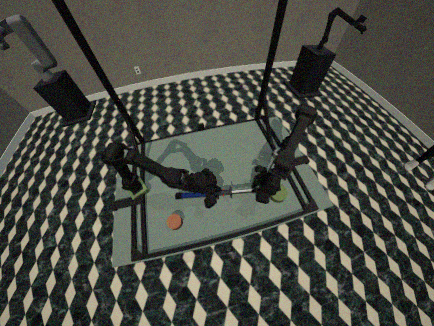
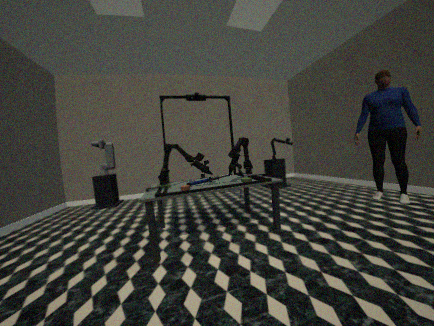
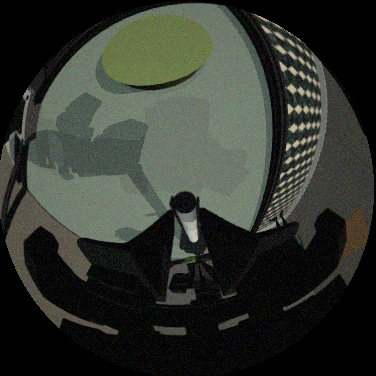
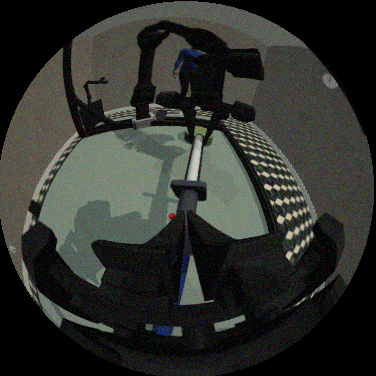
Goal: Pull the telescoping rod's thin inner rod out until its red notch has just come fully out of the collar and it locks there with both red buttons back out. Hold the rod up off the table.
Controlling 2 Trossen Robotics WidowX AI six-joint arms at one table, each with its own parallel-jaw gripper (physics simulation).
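The telescoping rod (image 1: 191, 195) (image 2: 199, 181) runs left to right over the middle of the table (image 1: 235, 142). It has a blue handle (image 4: 182, 273), a grey sleeve with a collar (image 4: 188, 186), and a thin white inner rod (image 1: 241, 191) (image 4: 193, 165) (image 3: 189, 221). One red button (image 4: 171, 215) (image 1: 223, 195) shows on the sleeve's side. My left gripper (image 1: 261, 191) (image 3: 186, 212) is shut on the inner rod's end. My right gripper (image 1: 211, 198) (image 4: 185, 214) has its fingers shut together just above the sleeve, by the button; the rod passes under them.
A green disc (image 1: 280, 195) (image 3: 156, 49) lies under the left gripper. An orange disc (image 1: 174, 221) (image 2: 184, 187) lies at the front left. A green pad (image 1: 139, 191) sits by the right arm's base. Black frame posts (image 1: 271, 58) stand at the back. A person (image 2: 372, 129) stands far right.
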